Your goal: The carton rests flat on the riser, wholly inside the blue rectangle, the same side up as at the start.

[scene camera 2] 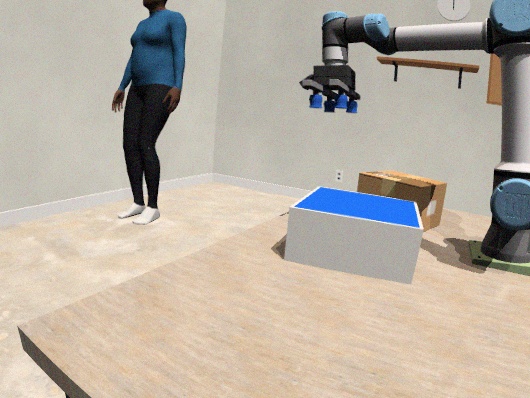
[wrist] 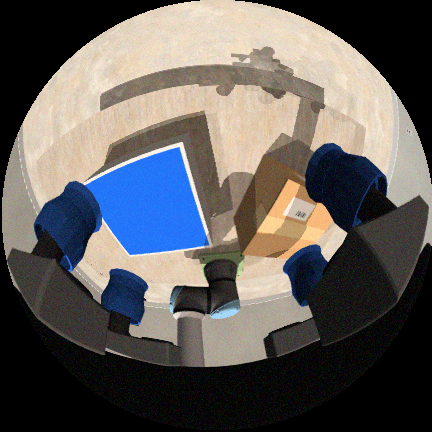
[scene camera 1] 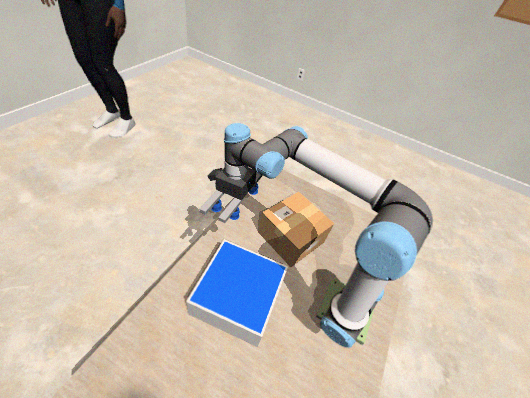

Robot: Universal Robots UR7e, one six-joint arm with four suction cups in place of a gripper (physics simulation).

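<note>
The brown cardboard carton (scene camera 1: pixel 295 225) (scene camera 2: pixel 377 185) (wrist: pixel 285 220) rests on the table beside the riser, with tape and a white label on its upper face. In the wrist view a gap shows between carton and riser. The riser (scene camera 1: pixel 225 322) (scene camera 2: pixel 350 240) is a low whitish box; the blue rectangle (scene camera 1: pixel 240 285) (scene camera 2: pixel 360 205) (wrist: pixel 150 205) covers most of its top, with nothing on it. My gripper (scene camera 1: pixel 235 202) (scene camera 2: pixel 334 104) is open, its blue suction cups holding nothing. It hangs well above the table, near the table edge, off to the side of carton and riser.
The arm's green base plate (scene camera 1: pixel 364 334) (scene camera 2: pixel 482 257) (wrist: pixel 242 260) is on the table (scene camera 2: pixel 250 325) near the carton. A person (scene camera 1: pixel 95 55) (scene camera 2: pixel 150 120) stands on the floor beyond the table. A wall shelf (scene camera 2: pixel 427 65) shows behind the arm.
</note>
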